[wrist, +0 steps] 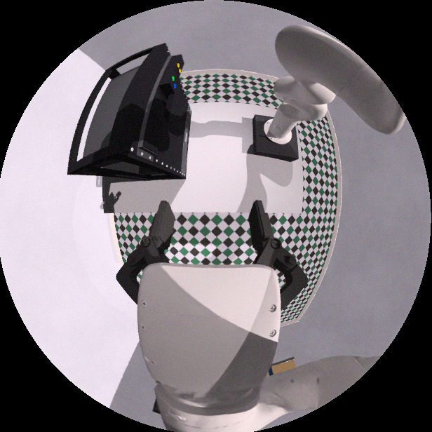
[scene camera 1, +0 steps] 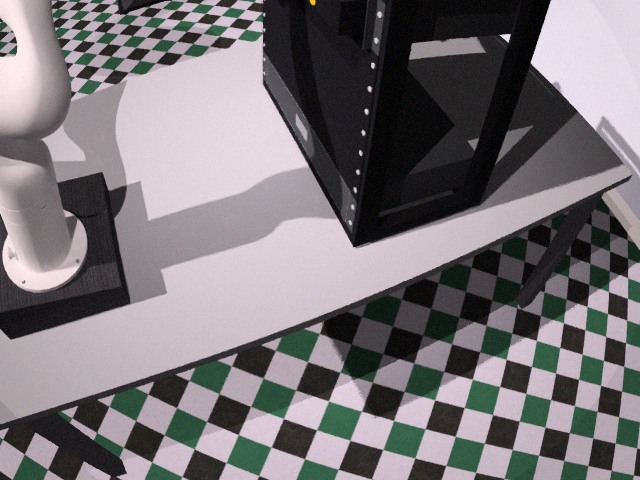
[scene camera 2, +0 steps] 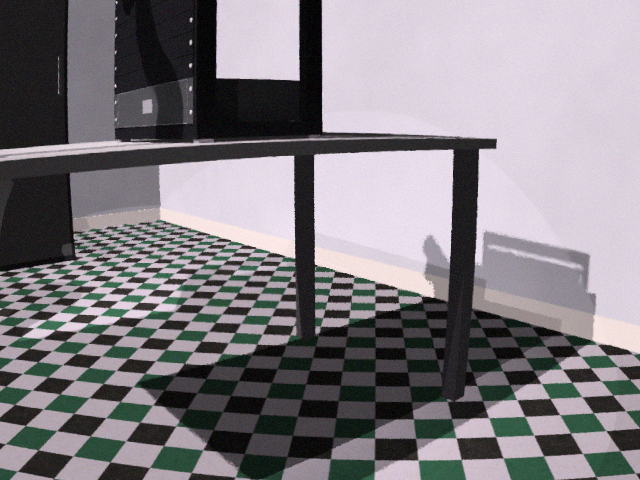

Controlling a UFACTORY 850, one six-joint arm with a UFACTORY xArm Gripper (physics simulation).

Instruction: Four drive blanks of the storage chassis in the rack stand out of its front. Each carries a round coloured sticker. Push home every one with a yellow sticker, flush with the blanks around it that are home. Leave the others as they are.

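Observation:
The black rack [scene camera 1: 493, 129] [scene camera 2: 310, 67] [wrist: 155, 62] stands on the table; its upper part is cut off in both scene views. In the wrist view, two yellow stickers [wrist: 178, 65] [wrist: 180, 71] sit close together at the rack's upper front, with a green sticker [wrist: 173, 78] and a blue sticker [wrist: 175, 86] beside them. The blanks that carry them are small and dark there, and how far each stands out cannot be told. One yellow sticker [scene camera 1: 312, 1] shows at the top edge of scene camera 1. My gripper [wrist: 210, 208] is open and empty, well away from the rack's front, beyond the table's side edge in the wrist view.
The white table [scene camera 1: 258, 268] [scene camera 2: 392, 145] [wrist: 225, 175] carries the rack and the arm's black base block [scene camera 1: 103, 217] [wrist: 275, 147]. The arm's white links [scene camera 1: 31, 77] [wrist: 345, 75] rise over the base. A dark cabinet [scene camera 2: 31, 77] stands at the left in scene camera 2. A pale wall [scene camera 2: 465, 77] is behind the rack.

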